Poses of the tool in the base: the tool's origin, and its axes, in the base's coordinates. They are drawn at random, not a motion.
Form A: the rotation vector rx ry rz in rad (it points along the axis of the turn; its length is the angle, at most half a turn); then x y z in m.
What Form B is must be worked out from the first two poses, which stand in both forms.
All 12 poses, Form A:
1: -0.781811 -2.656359 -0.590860 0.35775 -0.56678 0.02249
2: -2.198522 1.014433 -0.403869 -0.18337 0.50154 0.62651
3: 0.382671 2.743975 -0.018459 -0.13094 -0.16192 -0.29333
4: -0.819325 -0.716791 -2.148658 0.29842 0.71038 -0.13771
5: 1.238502 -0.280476 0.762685 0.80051 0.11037 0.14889
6: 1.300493 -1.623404 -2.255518 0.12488 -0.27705 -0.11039
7: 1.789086 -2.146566 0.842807 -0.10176 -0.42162 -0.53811
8: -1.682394 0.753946 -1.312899 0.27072 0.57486 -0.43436
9: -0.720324 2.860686 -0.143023 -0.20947 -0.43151 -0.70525
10: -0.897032 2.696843 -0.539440 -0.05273 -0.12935 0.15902
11: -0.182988 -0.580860 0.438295 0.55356 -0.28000 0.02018
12: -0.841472 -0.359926 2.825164 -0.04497 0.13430 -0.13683
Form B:
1: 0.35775 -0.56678 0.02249 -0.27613 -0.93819 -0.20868 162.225
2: -0.18337 0.50154 0.62651 -0.89563 0.41326 -0.16453 140.645
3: -0.13094 -0.16192 -0.29333 0.13812 0.99039 -0.00666 158.743
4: 0.29842 0.71038 -0.13771 -0.34015 -0.29758 -0.89204 138.008
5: 0.80051 0.11037 0.14889 0.83609 -0.18934 0.51488 84.872
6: 0.12488 -0.27705 -0.11039 0.42386 -0.52910 -0.73512 175.797
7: -0.10176 -0.42162 -0.53811 0.61297 -0.73545 0.28876 167.230
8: 0.27072 0.57486 -0.43436 -0.74333 0.33312 -0.58008 129.678
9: -0.20947 -0.43151 -0.70525 -0.24389 0.96859 -0.04843 169.220
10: -0.05273 -0.12935 0.15902 -0.31009 0.93224 -0.18647 165.749
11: 0.55356 -0.28000 0.02018 -0.24388 -0.77415 0.58414 42.990
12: -0.04497 0.13430 -0.13683 -0.28335 -0.12120 0.95133 170.152
